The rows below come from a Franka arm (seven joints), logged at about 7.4 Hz.
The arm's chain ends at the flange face. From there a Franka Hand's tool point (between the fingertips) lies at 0.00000 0.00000 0.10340 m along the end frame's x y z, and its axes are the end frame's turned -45 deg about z.
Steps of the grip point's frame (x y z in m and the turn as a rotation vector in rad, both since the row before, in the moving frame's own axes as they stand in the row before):
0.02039 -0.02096 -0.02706 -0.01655 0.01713 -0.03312
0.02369 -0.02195 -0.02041 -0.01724 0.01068 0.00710
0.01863 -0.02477 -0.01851 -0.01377 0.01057 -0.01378
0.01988 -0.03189 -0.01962 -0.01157 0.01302 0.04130
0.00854 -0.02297 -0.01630 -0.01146 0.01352 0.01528
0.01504 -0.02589 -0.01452 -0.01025 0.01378 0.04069
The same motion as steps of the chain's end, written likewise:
-0.00286 -0.02916 -0.02703 0.00041 0.02382 -0.03312
-0.00081 -0.03276 -0.02039 -0.00464 0.01974 0.00710
-0.00612 -0.03091 -0.01849 -0.00226 0.01721 -0.01378
-0.01029 -0.03654 -0.01960 0.00103 0.01739 0.04130
-0.01203 -0.02214 -0.01628 0.00146 0.01766 0.01528
-0.00943 -0.02872 -0.01450 0.00250 0.01699 0.04069

